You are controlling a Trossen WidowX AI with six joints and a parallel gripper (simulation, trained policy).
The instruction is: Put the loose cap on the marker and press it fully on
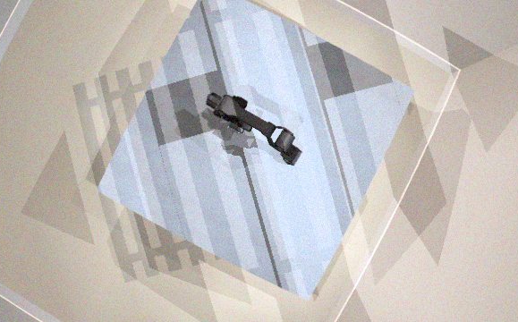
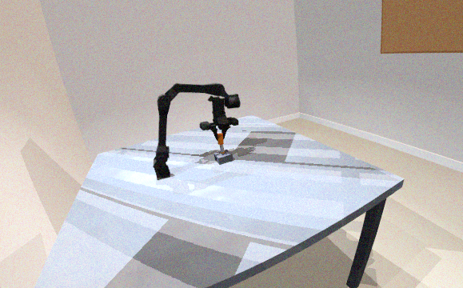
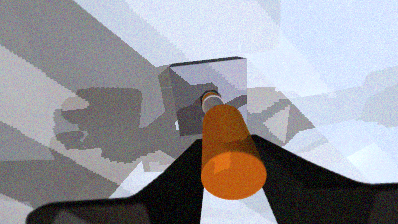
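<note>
Right now my gripper tip is 90 mm above the holder block and 10 mm to the left of it. From my gripper tip the other things lie so: orange cap: 10 mm above.
</note>
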